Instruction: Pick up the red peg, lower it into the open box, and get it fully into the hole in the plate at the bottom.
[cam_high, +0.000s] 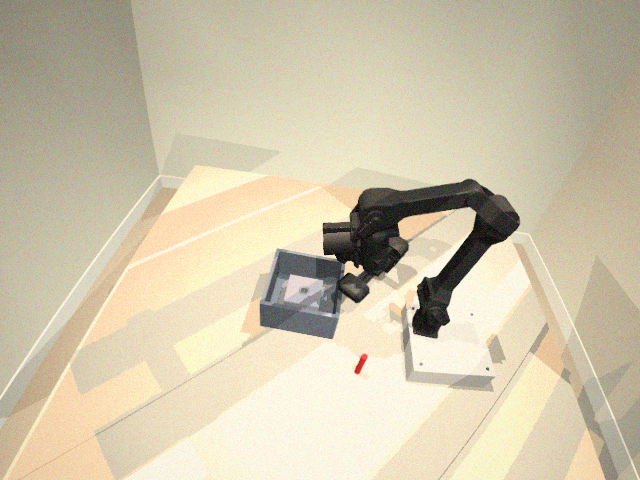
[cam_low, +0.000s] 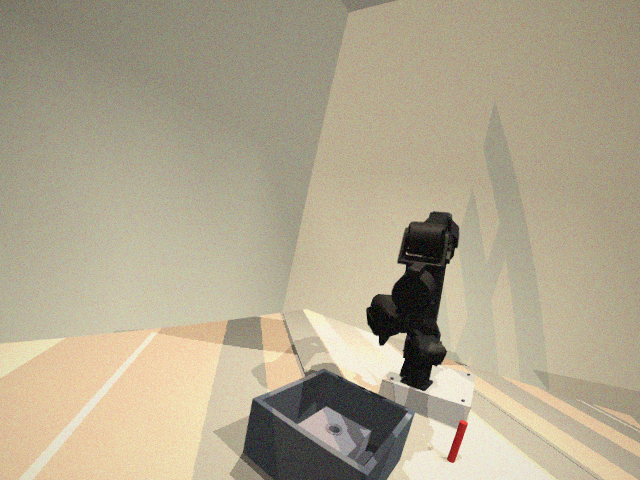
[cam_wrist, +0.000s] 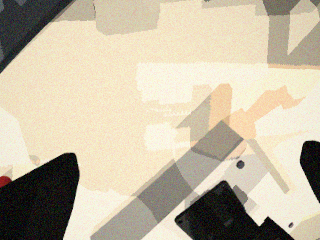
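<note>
Right now my gripper tip is 10 mm past the red peg, 160 mm to the right of it and 100 mm above it. Round my gripper tip: grey box: 170 mm ahead, 10 mm to the left, 110 mm below; pale plate: 170 mm ahead, 10 mm to the left, 100 mm below.
</note>
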